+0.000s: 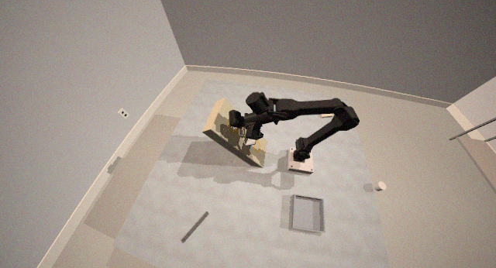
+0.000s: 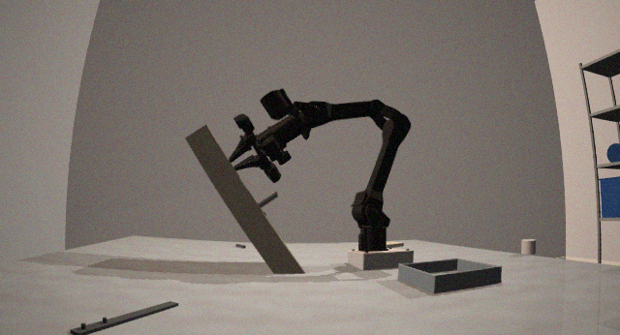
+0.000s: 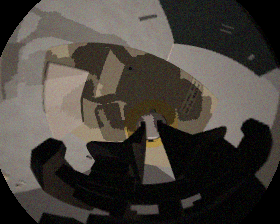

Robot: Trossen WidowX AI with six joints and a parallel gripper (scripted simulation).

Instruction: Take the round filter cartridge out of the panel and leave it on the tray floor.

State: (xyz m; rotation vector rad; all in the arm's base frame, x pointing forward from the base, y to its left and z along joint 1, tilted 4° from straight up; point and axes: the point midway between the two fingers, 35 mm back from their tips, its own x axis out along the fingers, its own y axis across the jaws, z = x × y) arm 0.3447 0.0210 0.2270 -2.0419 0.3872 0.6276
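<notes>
My gripper tip is now 10 mm short of the white round filter cartridge and 10 mm above it. Round my gripper tip: tan service panel 80 mm below, 40 mm behind; then small white cup 850 mm behind, 230 mm below, 80 mm to the left; then grey tray 430 mm behind, 270 mm to the left, 240 mm below.
</notes>
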